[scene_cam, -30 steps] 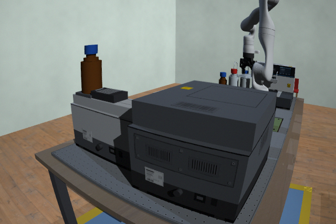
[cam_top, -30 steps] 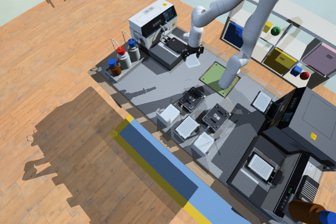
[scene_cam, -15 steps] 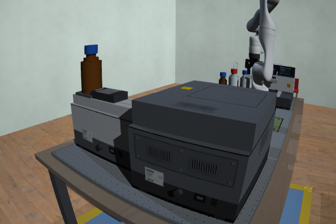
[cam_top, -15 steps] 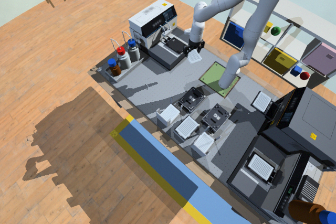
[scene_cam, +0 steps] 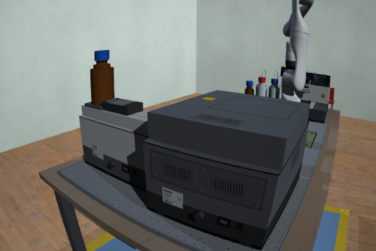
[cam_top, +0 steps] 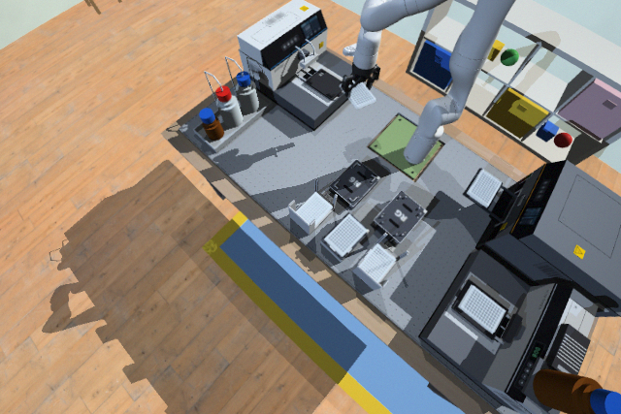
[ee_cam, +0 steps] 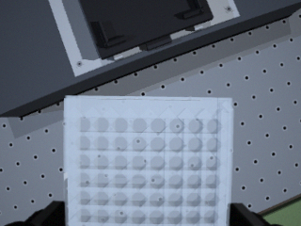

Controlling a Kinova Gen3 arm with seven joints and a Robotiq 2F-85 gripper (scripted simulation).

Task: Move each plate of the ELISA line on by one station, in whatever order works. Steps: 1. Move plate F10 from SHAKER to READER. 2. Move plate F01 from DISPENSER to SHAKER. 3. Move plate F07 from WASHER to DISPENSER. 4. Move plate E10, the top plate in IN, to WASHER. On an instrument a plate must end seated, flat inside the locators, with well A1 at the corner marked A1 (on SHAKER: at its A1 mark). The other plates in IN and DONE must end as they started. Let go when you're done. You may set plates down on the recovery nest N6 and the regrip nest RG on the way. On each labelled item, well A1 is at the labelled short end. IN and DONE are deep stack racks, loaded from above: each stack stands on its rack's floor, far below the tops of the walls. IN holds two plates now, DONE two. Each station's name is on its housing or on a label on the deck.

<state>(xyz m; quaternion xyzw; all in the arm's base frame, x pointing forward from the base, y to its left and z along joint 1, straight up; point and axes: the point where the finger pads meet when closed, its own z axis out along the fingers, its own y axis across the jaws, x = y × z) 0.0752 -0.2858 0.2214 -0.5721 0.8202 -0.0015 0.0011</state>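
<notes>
Right now my hand is 7 cm past the A1 mark, 24 cm to the left of it and 13 cm above it. From my hand the other things lie so: washer 4 cm behind, 44 cm to the right, 12 cm below; then tall brown bottle 40 cm ahead, 95 cm to the left, 7 cm above.
</notes>
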